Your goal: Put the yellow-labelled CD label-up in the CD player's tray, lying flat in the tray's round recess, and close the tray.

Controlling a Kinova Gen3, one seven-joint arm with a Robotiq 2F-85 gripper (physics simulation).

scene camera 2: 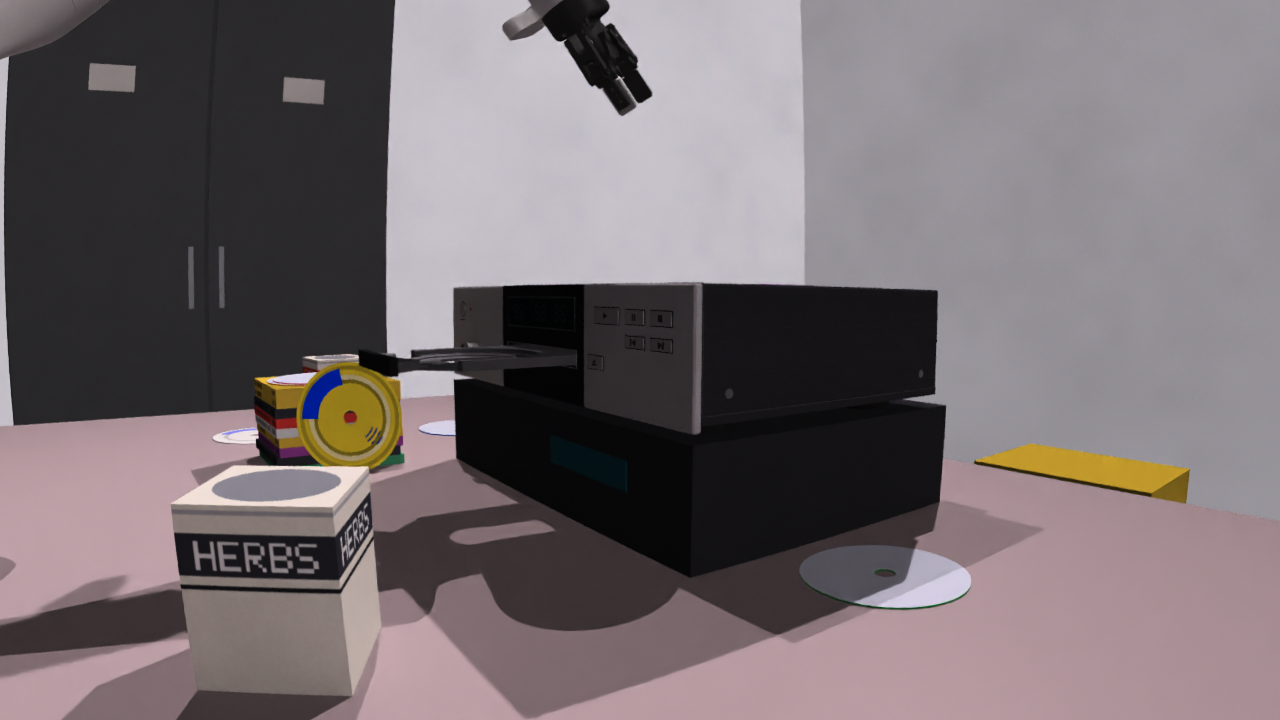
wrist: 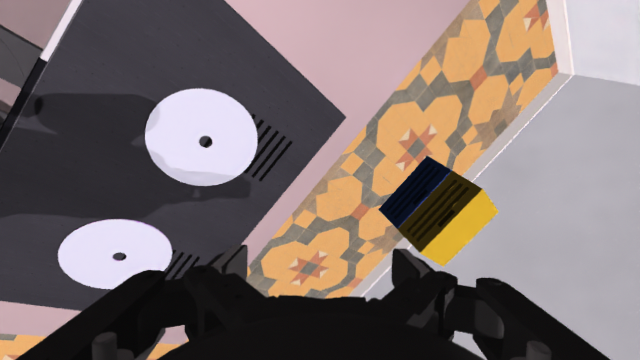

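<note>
The CD player sits on a black box, its tray slid out at the front. In the scene view a yellow-faced disc with a blue arc and a red centre stands upright by the case stack, facing the camera; what supports it is unclear. Two pale discs, one nearer the middle and one lower left, lie on the player's top in the wrist view; no yellow label shows on them. My gripper is open and empty, high above the player.
A HERBS box stands at the front left. The case stack is behind the yellow disc. A pale disc lies on the table right of the player. A yellow box is near the grey wall.
</note>
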